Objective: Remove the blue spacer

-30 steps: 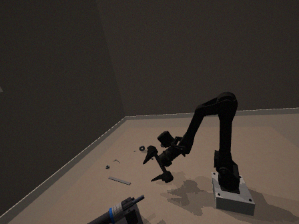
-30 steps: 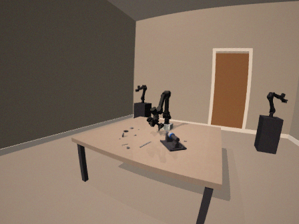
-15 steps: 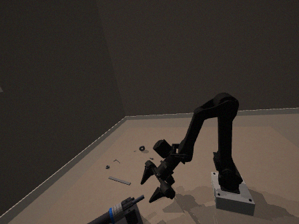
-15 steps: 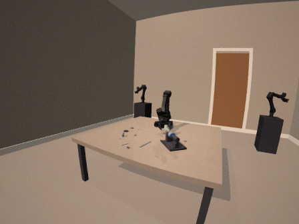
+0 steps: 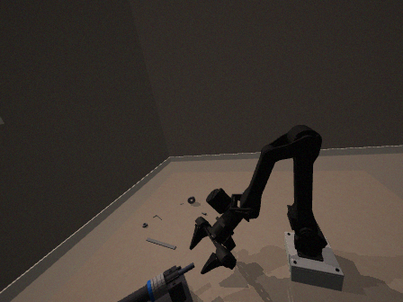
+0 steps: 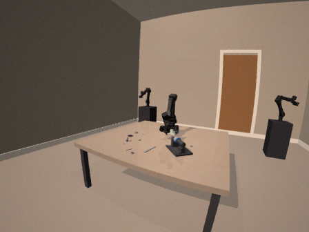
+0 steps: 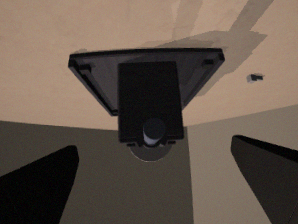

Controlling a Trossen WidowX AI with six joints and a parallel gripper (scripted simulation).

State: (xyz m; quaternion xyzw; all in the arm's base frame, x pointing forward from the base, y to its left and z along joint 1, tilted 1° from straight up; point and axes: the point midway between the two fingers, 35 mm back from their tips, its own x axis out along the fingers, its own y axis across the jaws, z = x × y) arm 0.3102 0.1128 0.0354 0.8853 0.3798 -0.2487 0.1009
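Now: the shaft 6 cm to the left of my gripper tip, 6 cm ahead of it and 1 cm below it. Also, from my gripper tip: pale grey spacer: 8 cm to the left, 8 cm ahead, 1 cm below; then flat grey strip: 23 cm ahead, 9 cm to the right, 9 cm below; then blue spacer: 10 cm to the left, 10 cm ahead, 1 cm below.
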